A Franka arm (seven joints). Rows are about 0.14 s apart.
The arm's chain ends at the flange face. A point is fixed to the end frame.
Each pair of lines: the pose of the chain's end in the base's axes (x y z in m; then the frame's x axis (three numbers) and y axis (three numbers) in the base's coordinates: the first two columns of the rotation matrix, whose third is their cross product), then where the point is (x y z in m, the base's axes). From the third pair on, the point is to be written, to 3 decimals.
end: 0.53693 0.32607 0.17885 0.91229 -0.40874 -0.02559 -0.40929 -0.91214 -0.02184
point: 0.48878 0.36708 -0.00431
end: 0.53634 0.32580 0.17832 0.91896 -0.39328 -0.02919 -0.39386 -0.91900 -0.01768
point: 0.48660 0.36555 -0.00470
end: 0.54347 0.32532 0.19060 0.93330 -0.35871 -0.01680 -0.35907 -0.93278 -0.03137
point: 0.495 0.365 0.007
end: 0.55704 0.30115 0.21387 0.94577 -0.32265 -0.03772 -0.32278 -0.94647 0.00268
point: 0.502 0.334 0.031
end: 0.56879 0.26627 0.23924 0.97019 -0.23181 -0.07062 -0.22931 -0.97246 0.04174
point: 0.503 0.288 0.058
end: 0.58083 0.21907 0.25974 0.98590 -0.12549 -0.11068 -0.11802 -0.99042 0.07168
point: 0.505 0.229 0.082
